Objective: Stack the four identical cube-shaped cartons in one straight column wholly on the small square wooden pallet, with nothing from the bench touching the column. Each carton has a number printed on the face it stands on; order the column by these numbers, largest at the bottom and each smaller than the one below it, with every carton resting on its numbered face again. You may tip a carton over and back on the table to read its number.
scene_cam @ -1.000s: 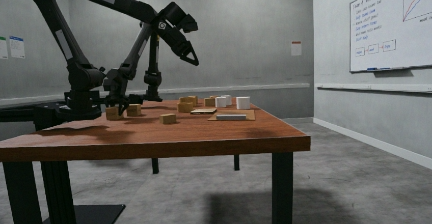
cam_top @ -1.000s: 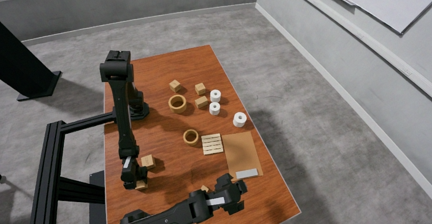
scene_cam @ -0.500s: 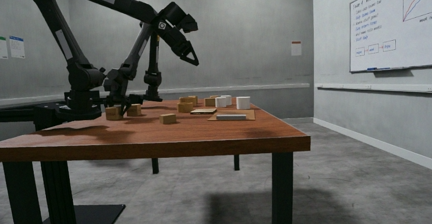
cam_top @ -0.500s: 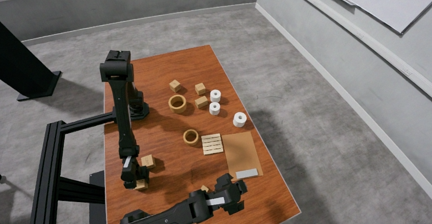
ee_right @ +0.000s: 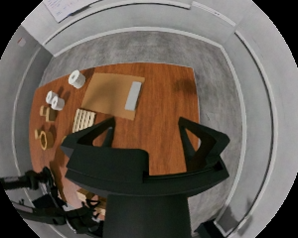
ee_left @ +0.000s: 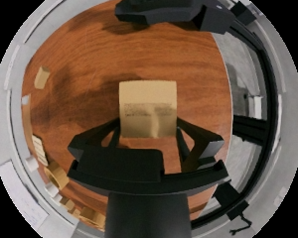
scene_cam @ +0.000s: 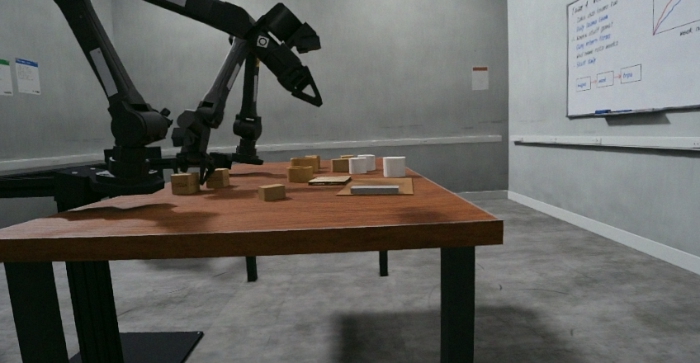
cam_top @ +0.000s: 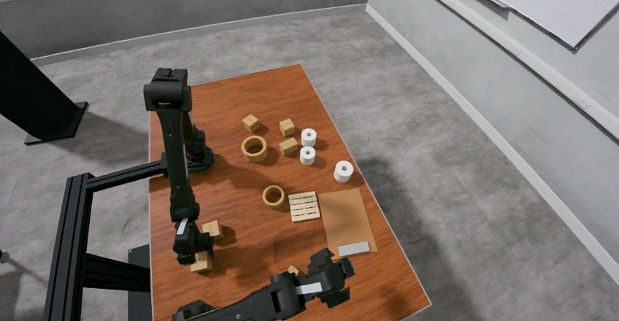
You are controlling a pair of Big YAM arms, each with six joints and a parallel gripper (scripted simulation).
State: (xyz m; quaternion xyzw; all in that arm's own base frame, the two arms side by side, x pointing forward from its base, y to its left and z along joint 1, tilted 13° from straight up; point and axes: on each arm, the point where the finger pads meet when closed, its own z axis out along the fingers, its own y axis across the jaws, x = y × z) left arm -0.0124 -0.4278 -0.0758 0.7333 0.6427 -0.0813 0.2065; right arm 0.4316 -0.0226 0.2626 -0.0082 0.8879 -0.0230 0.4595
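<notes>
My left hand is 430 mm short of the wooden pallet, 120 mm to the right of it and 20 mm above it.
</notes>
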